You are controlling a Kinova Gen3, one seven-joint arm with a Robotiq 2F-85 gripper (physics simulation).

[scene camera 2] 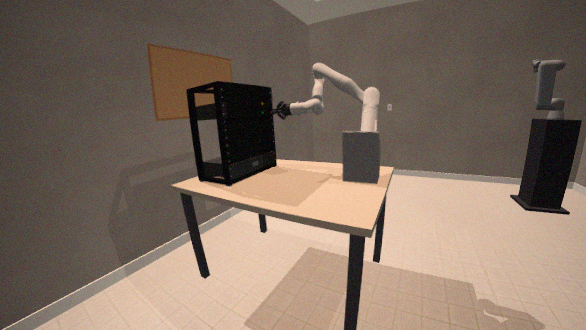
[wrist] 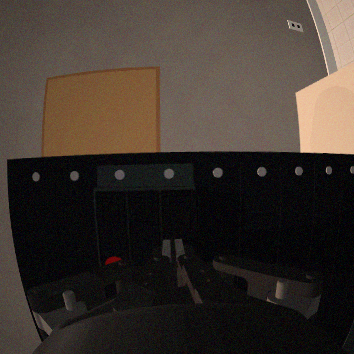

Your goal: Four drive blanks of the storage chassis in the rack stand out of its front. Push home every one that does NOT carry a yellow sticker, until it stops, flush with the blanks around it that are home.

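Frame: origin at the arm's base, x right, y ahead, z up, level; millimetres.
Where they show: gripper, fingertip midpoint: (scene camera 2: 272,111) (wrist: 172,251); arm's base at its link origin: (scene camera 2: 368,137).
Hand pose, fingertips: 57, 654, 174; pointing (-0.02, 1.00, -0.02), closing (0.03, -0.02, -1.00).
Things, the pixels of their centre, and the offset from my fingertips, as dx, dy, dz. "pt": a spot on its surface instead. Level surfaces: height alone.
- black rack at the middle of its body: (wrist: 236,301) (scene camera 2: 236,131) -178, +184, -119
- table with the storage chassis, surface spot: (wrist: 145,177) pt +53, +46, +21
- small yellow spot at a spot on its surface: (scene camera 2: 262,103) pt -114, -6, +53
- green spot at a spot on its surface: (scene camera 2: 262,112) pt -121, -6, -5
- wooden table at its surface level: dz -414
The black rack (scene camera 2: 250,135) (wrist: 55,220) stands on the table with the storage chassis (wrist: 145,177) in its upper part. In the wrist view the chassis has a blue-grey edge strip, with dark drive blanks (wrist: 145,215) divided by thin lines. A red round mark (wrist: 113,261) shows left of the fingertips, partly hidden by the gripper. A small yellow spot (scene camera 2: 262,103) and a green spot (scene camera 2: 262,112) show on the rack in the scene view. My gripper (scene camera 2: 274,112) (wrist: 172,251) is shut and empty, its tips at or close to the chassis front. Contact and how far blanks stand out are too dark to tell.
The rack stands on the wooden table (scene camera 2: 320,205) near the wall, facing the arm's grey pedestal (scene camera 2: 361,157). An orange-brown board (scene camera 2: 190,82) (wrist: 102,112) hangs on the wall behind the rack. Another arm (scene camera 2: 545,85) stands on a black pedestal (scene camera 2: 549,165) far right.
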